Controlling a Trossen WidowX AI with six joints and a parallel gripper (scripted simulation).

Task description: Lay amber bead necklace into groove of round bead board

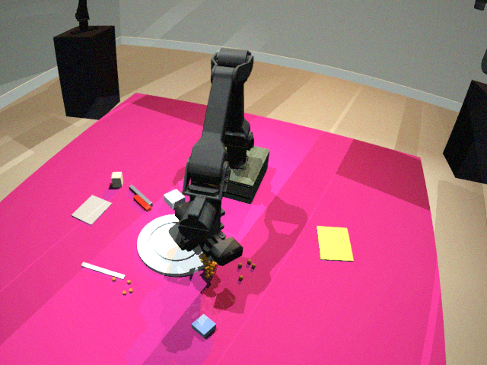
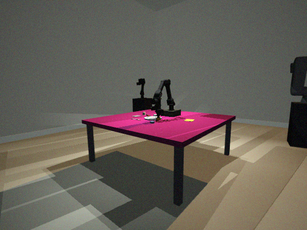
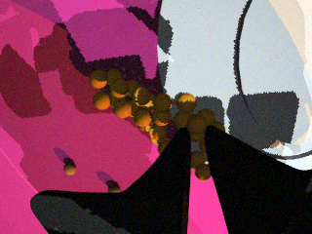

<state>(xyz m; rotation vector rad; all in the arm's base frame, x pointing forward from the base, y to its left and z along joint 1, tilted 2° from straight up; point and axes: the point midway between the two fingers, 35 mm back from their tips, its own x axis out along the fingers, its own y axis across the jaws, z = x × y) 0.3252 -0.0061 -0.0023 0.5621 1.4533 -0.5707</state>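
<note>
The round bead board is 90 mm to the right of my gripper tip, 30 mm behind it and 10 mm below it. The rest, counted from my gripper tip: white block (180 mm behind, 140 mm to the right, 10 mm below); blue block (180 mm ahead, 40 mm to the left, 10 mm below); white strip (240 mm to the right, 100 mm ahead, 20 mm below).
</note>
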